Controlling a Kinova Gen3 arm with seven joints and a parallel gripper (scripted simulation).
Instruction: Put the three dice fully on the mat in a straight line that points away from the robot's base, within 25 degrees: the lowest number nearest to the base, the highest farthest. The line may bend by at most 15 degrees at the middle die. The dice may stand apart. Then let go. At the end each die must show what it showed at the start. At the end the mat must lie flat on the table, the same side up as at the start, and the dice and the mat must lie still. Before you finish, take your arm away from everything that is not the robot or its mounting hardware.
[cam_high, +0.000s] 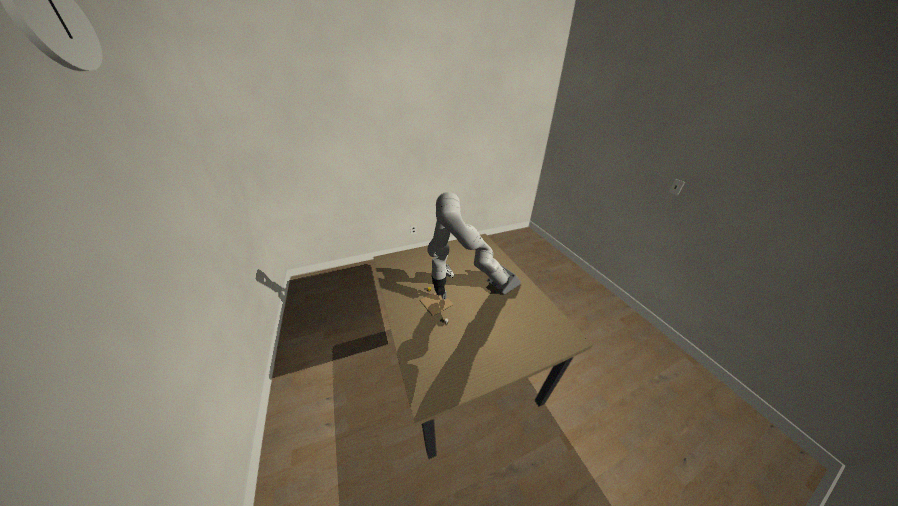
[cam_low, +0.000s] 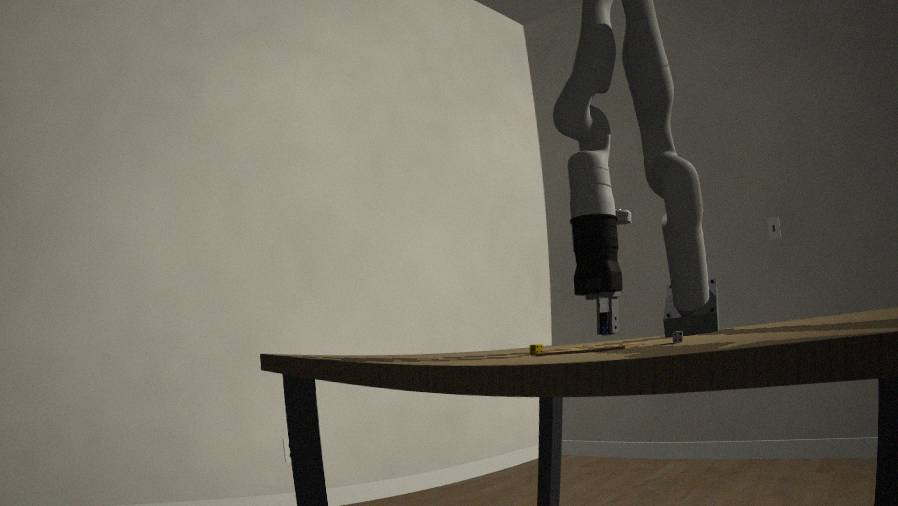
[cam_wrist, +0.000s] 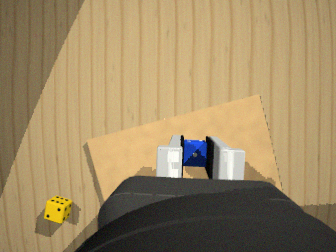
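Now: the tan mat 4 cm ahead of my hand and 4 cm below it. The rest, counted from my hand: white die (5 cm ahead, 15 cm to the left, 3 cm below); blue die (1 cm below); yellow die (5 cm ahead, 11 cm to the right, 3 cm below).
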